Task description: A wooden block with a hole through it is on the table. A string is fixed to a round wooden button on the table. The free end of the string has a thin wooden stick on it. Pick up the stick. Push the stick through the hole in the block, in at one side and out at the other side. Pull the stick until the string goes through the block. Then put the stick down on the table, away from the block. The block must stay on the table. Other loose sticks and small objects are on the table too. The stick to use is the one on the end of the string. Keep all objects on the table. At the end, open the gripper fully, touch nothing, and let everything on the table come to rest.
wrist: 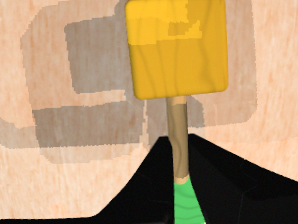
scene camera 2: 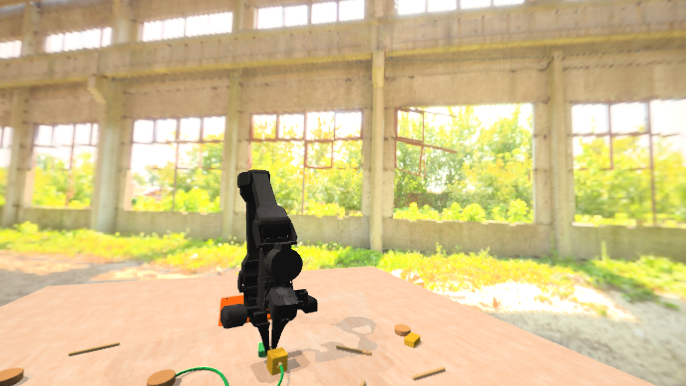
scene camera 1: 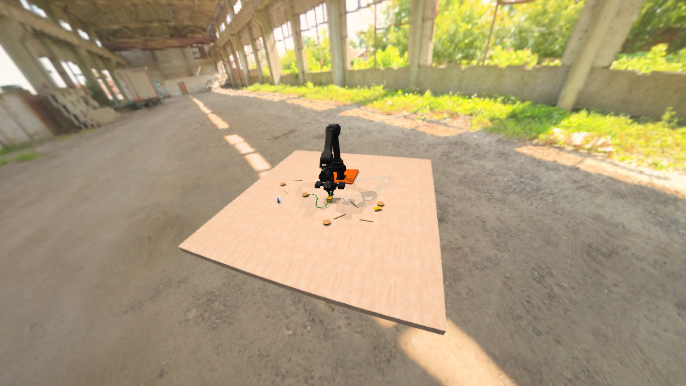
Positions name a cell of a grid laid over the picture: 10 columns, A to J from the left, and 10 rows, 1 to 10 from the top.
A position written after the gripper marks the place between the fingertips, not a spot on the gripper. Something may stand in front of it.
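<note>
On scene camera 2 you'd see the gripper (scene camera 2: D10). The wrist view has the gripper (wrist: F7) as well, and there's a thin wooden stick (wrist: F6) in it too.
</note>
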